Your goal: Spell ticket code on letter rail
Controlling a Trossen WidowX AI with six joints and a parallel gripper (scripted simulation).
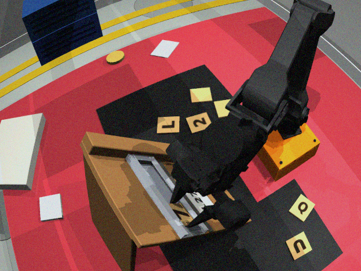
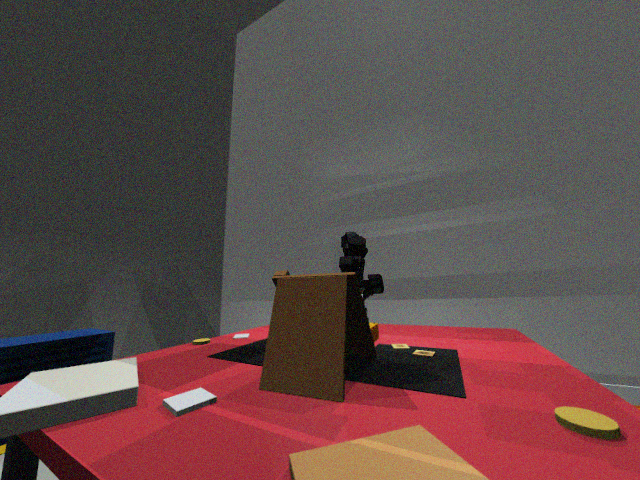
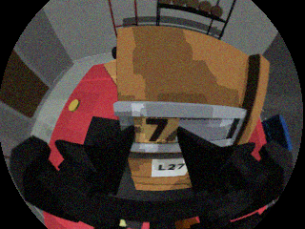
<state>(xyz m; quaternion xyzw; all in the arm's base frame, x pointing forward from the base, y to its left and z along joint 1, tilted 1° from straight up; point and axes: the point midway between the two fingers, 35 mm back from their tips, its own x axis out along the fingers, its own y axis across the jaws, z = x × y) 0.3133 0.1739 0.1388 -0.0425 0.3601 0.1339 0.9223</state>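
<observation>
The white ticket lies 5 cm behind my gripper tip, 5 cm to the right of it and 7 cm below it. Round my gripper tip: small white block: 34 cm ahead, 17 cm to the right, 17 cm below; then 7 tile: right at my gripper tip; then black mat: 14 cm behind, 15 cm to the right, 17 cm below.
</observation>
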